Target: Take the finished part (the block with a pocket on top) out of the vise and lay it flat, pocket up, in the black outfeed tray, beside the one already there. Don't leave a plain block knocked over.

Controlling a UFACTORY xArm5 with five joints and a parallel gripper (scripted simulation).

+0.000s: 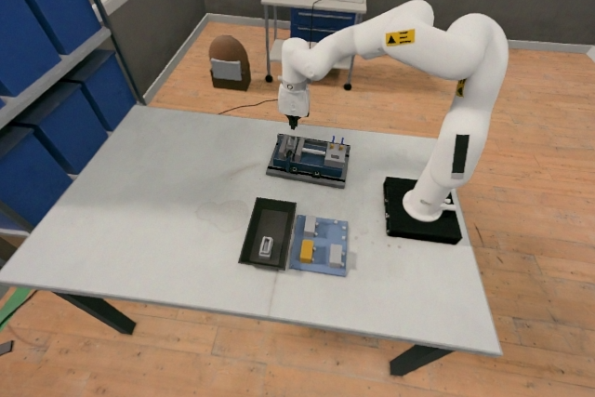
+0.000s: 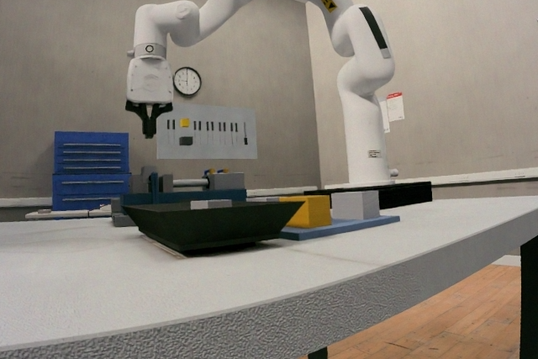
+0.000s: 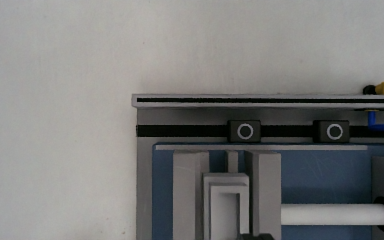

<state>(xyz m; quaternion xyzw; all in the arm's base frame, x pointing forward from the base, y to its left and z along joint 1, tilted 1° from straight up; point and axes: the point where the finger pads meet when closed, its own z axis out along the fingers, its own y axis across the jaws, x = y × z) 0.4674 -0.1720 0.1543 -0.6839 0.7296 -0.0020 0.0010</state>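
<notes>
Now: hand 70 mm past the blue vise, 10 mm to the right of it and 160 mm above it. The rest, counted from my hand: blue fixture plate 140 mm behind, 340 mm to the left, 190 mm below; then yellow block 100 mm behind, 390 mm to the left, 170 mm below.
</notes>
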